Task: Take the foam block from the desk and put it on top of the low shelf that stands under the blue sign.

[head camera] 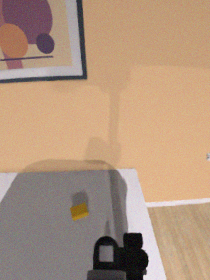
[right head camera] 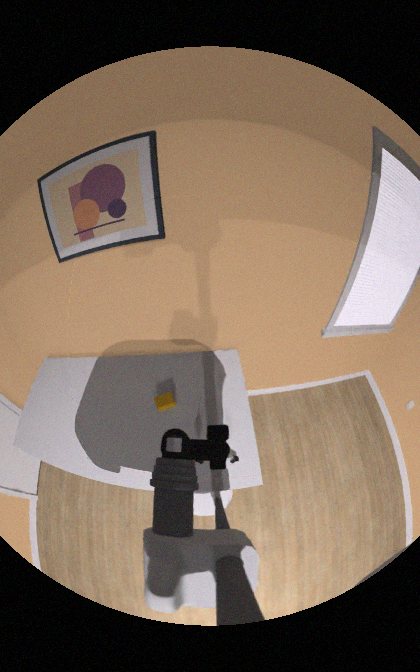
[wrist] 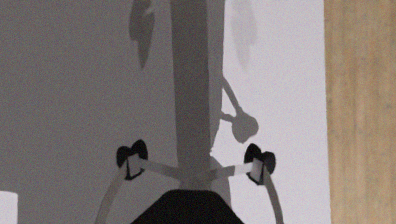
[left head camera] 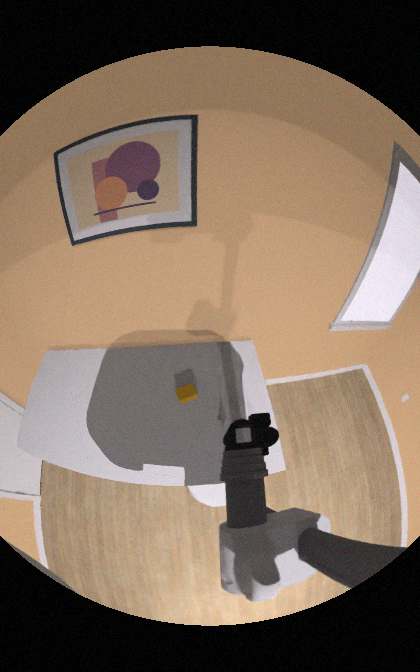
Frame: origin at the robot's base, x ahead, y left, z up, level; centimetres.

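Seen in the pictures: gripper, fingertip midpoint: (wrist: 196, 154).
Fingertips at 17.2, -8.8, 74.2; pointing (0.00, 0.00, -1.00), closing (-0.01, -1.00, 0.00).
Observation:
A point is followed by its place in that frame, as x, y, z.
The foam block (head camera: 79, 211) {44.0, 15.3, 73.7} (left head camera: 186, 393) (right head camera: 165, 401) is a small yellow block lying on the pale desk (head camera: 134, 195) {57.0, -18.4, 69.2} (left head camera: 65, 400) (right head camera: 55, 400) (wrist: 280, 75) {27.5, -20.2, 69.2}, inside a large shadow. My gripper (wrist: 196, 154) {17.2, -8.8, 74.2} is open and empty. It points down over the right part of the desk, with its fingertips spread apart. The block does not show in the wrist view. In the head views the gripper is mostly hidden under the black wrist, to the right of the block and nearer the front edge. The low shelf and the blue sign do not show.
The orange wall (head camera: 165, 115) {84.0, -35.9, 113.6} (left head camera: 300, 280) (right head camera: 280, 290) rises behind the desk, with a framed picture (left head camera: 132, 172) (right head camera: 103, 187) on it. A window (left head camera: 382, 255) (right head camera: 380, 250) is at the right. Wooden floor (left head camera: 340, 440) (right head camera: 325, 450) (wrist: 360, 110) {23.9, -85.5, -2.8} lies beyond the desk's right edge.

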